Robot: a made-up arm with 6 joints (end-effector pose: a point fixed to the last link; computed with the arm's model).
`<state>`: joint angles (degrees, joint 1 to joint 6).
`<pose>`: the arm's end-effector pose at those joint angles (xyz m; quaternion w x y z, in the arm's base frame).
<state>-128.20 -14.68 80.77 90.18 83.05 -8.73</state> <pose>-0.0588 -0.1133 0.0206 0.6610 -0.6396 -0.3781 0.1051</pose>
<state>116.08 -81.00 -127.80 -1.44 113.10 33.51</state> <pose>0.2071 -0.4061 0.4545 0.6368 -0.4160 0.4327 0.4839</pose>
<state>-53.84 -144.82 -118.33 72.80 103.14 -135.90</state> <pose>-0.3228 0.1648 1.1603 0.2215 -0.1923 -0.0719 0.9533</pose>
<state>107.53 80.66 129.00 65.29 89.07 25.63</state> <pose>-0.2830 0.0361 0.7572 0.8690 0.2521 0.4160 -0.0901</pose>
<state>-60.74 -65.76 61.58 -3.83 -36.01 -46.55</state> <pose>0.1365 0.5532 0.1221 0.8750 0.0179 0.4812 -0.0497</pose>
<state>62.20 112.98 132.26 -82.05 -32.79 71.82</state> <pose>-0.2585 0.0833 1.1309 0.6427 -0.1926 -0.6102 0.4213</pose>
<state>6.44 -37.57 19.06 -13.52 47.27 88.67</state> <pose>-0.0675 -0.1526 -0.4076 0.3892 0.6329 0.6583 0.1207</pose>
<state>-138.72 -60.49 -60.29 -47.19 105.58 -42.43</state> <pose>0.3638 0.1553 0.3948 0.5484 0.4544 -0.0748 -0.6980</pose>
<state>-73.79 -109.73 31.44 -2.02 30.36 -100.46</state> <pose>-0.0207 0.8073 0.7309 0.9453 0.0571 0.2424 0.2110</pose>
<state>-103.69 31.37 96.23 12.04 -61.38 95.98</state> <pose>-0.1551 -0.6556 0.1176 0.6938 0.4629 -0.5101 -0.2102</pose>
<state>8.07 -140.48 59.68 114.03 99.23 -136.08</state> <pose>-0.8581 0.3809 0.3113 0.6664 -0.5325 -0.5190 0.0540</pose>
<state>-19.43 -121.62 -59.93 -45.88 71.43 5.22</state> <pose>-0.4758 0.1196 0.5801 0.2392 0.4096 0.8077 -0.3502</pose>
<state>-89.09 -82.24 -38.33 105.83 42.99 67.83</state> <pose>-0.1811 0.1921 0.4727 0.8862 0.2230 -0.0069 -0.4060</pose>
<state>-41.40 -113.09 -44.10 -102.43 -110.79 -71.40</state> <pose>-0.4688 0.6208 0.9157 0.6597 0.1799 -0.4655 -0.5618</pose>
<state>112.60 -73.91 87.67 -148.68 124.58 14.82</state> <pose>0.1740 -0.5027 0.0251 0.3100 0.3913 -0.6427 0.5811</pose>
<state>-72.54 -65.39 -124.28 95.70 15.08 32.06</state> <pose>0.2158 0.4559 0.3621 0.5102 -0.5962 0.4005 -0.4732</pose>
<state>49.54 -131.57 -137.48 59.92 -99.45 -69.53</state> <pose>-0.0391 -0.0353 0.6553 0.0067 0.5461 0.6649 0.5096</pose>
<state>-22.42 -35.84 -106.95 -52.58 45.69 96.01</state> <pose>-0.5342 0.5323 -0.0804 0.1421 0.6500 -0.3286 -0.6703</pose>
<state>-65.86 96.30 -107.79 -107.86 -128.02 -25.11</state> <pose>0.4335 -0.4006 0.5608 0.2351 0.6095 0.5787 -0.4883</pose>
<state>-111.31 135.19 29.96 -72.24 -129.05 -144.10</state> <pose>-0.4665 -0.3901 1.0131 0.3060 -0.3919 -0.4827 0.7209</pose>
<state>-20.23 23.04 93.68 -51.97 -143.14 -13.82</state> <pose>0.5317 0.1436 0.1803 0.6199 -0.4401 -0.2375 -0.6047</pose>
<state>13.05 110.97 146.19 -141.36 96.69 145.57</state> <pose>-0.2128 -0.1183 1.2313 0.6858 0.4400 0.0781 -0.5745</pose>
